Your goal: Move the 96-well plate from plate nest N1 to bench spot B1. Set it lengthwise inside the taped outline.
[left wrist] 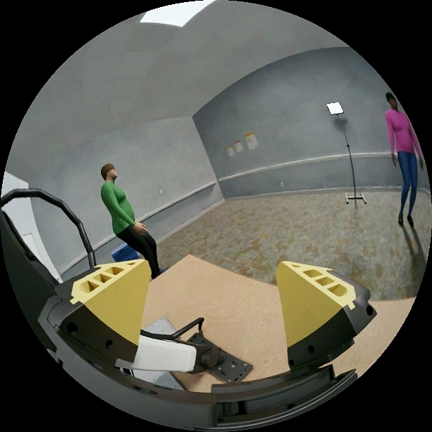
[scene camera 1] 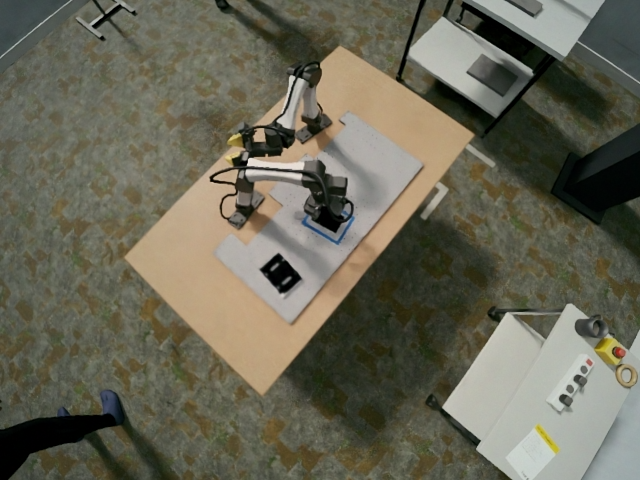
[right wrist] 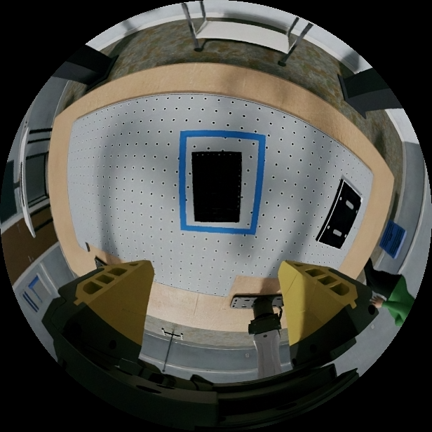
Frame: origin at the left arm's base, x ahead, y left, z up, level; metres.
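Where they show: left gripper, fingertip midpoint: (scene camera 1: 226, 150); right gripper, fingertip midpoint: (scene camera 1: 321, 203); left arm's base at its link origin: (scene camera 1: 313, 128); right arm's base at its link origin: (scene camera 1: 246, 209).
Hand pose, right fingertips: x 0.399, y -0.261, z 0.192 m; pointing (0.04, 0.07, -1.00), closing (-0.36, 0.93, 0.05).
Note:
Each offset is from my right fingertips to the centre of the thing. "spot": to the spot under its first point. Level surfaces: height alone.
The black 96-well plate {dx +0.022, dy +0.017, dz -0.172 m} (scene camera 1: 330, 224) (right wrist: 216, 186) lies flat inside the blue taped outline {spot: dx +0.134, dy -0.014, dz -0.178 m} (scene camera 1: 338, 241) (right wrist: 182, 180). Its long sides run along the outline's long sides. Grey board shows on all four sides of it in the right wrist view, with narrower gaps at the left and bottom. My right gripper (right wrist: 215, 270) is open and empty, above and apart from the plate; its fingertips are hidden in scene camera 1. My left gripper (scene camera 1: 234, 149) (left wrist: 213, 270) is open and empty, away from the plate. A black nest {dx +0.091, dy -0.303, dz -0.171 m} (scene camera 1: 280, 272) (right wrist: 341, 218) with two pale slots holds no plate.
The grey perforated board {dz -0.178 m} (scene camera 1: 379, 149) (right wrist: 135, 200) lies on the wooden table {dz -0.192 m} (scene camera 1: 175, 248) (left wrist: 235, 295). The left arm's forearm and gripper are close beside the right arm in scene camera 1. A white cart (scene camera 1: 532, 382) stands apart at the lower right. People stand beyond the table in the left wrist view.

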